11 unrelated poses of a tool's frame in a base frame.
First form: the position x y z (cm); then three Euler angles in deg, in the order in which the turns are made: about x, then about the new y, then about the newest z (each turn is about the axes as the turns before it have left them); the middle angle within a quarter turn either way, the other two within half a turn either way.
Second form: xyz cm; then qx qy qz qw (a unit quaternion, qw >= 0). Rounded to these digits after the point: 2 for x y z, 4 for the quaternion.
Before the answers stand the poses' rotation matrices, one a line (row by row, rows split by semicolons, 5 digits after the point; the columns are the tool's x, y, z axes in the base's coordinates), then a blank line. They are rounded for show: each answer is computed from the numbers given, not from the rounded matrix.
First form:
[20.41, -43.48, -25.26, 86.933, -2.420, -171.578]
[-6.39, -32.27, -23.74, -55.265, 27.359, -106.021]
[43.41, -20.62, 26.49, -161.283, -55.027, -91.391]
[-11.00, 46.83, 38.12, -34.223, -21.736, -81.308]
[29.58, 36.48, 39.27, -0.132, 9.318, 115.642]
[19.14, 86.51, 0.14, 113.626, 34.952, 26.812]
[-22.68, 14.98, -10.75, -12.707, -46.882, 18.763]
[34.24, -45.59, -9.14, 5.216, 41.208, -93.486]
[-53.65, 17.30, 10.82, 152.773, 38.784, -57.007]
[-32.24, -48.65, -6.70, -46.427, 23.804, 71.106]
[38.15, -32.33, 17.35, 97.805, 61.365, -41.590]
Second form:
-0.98833 0.14633 -0.04222; 0.03387 -0.05910 -0.99768; -0.14849 -0.98747 0.05346
-0.24512 0.85365 0.45956; -0.44342 -0.52025 0.72987; 0.86215 -0.02487 0.50605
-0.01391 0.57302 -0.81942; 0.94045 0.28586 0.18393; 0.33964 -0.76807 -0.54288
0.14038 0.91823 -0.37033; -0.78588 0.33084 0.52243; 0.60223 0.21770 0.76807
-0.42704 -0.88962 0.16191; 0.90167 -0.43241 0.00227; 0.06799 0.14696 0.98680
0.73151 -0.36971 0.57289; 0.28767 -0.59443 -0.75093; 0.61817 0.71412 -0.32848
0.64718 -0.21985 -0.72995; 0.46581 0.87202 0.15035; 0.60348 -0.43732 0.66676
-0.04574 0.75093 0.65879; -0.99766 -0.00077 -0.06839; -0.05085 -0.66038 0.74921
0.42447 0.65381 0.62639; 0.90186 -0.24384 -0.35664; -0.08044 0.71630 -0.69314
0.29627 -0.86563 0.40361; 0.55745 0.49986 0.66286; -0.77555 0.02860 0.63064
0.35842 0.31811 0.87769; 0.74050 0.47564 -0.47479; -0.56850 0.82010 -0.06508

[20.41, -43.48, -25.26, 0.0658, 0.6848, -0.7247, 0.0388]
[-6.39, -32.27, -23.74, -0.4385, -0.2339, -0.7536, 0.4303]
[43.41, -20.62, 26.49, -0.5575, -0.6787, 0.2152, 0.4269]
[-11.00, 46.83, 38.12, -0.1018, -0.3250, -0.5694, 0.7482]
[29.58, 36.48, 39.27, 0.0681, 0.0442, 0.8435, 0.5309]
[19.14, 86.51, 0.14, 0.8146, -0.0252, 0.3655, 0.4496]
[-22.68, 14.98, -10.75, -0.1646, -0.3735, 0.1921, 0.8925]
[34.24, -45.59, -9.14, -0.2268, 0.2719, -0.6700, 0.6524]
[-53.65, 17.30, 10.82, 0.7684, 0.5062, 0.1776, 0.3491]
[-32.24, -48.65, -6.70, -0.2036, 0.3785, 0.4568, 0.7789]
[38.15, -32.33, 17.35, 0.4868, 0.5437, 0.1588, 0.6650]

